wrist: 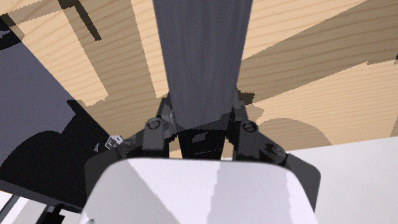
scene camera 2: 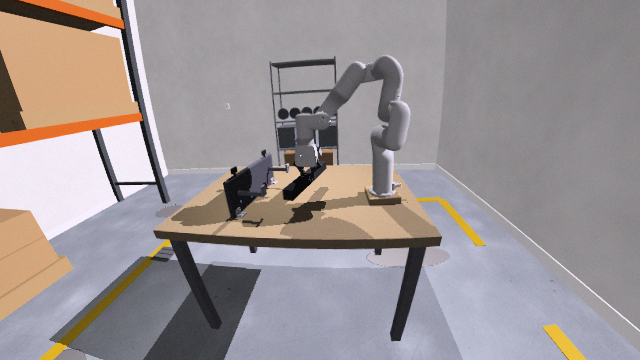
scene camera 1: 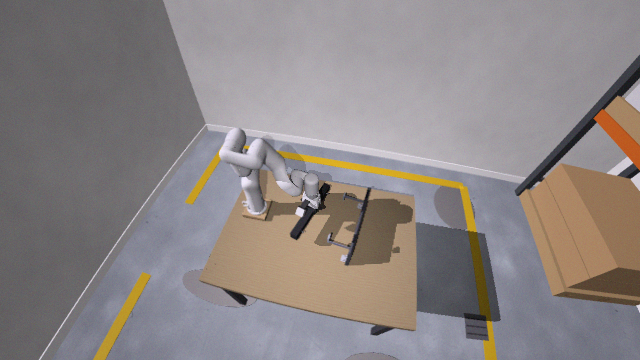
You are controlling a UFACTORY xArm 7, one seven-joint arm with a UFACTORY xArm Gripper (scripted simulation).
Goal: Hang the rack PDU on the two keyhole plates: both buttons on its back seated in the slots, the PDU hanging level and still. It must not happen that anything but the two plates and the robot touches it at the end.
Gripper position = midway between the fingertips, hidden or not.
Observation:
I see my gripper (wrist: pixel 202 96), a rack PDU (wrist: pixel 202 54) and a panel (wrist: pixel 54 135).

